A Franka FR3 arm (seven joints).
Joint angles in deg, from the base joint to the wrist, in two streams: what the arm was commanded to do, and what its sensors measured. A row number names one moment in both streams.
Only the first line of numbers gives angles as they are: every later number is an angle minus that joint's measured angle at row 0.
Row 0, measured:
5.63, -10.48, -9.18, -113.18, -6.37, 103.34, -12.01
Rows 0 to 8, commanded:
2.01, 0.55, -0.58, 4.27, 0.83, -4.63, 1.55
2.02, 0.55, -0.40, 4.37, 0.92, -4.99, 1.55
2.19, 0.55, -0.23, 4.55, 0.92, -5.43, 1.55
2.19, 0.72, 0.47, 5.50, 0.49, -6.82, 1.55
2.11, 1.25, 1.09, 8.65, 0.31, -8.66, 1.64
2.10, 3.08, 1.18, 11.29, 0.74, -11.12, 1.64
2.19, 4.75, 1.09, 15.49, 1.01, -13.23, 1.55
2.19, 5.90, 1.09, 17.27, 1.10, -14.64, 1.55
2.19, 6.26, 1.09, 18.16, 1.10, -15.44, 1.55
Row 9, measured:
1.53, 1.70, 1.56, 10.48, 0.01, -10.32, 0.88
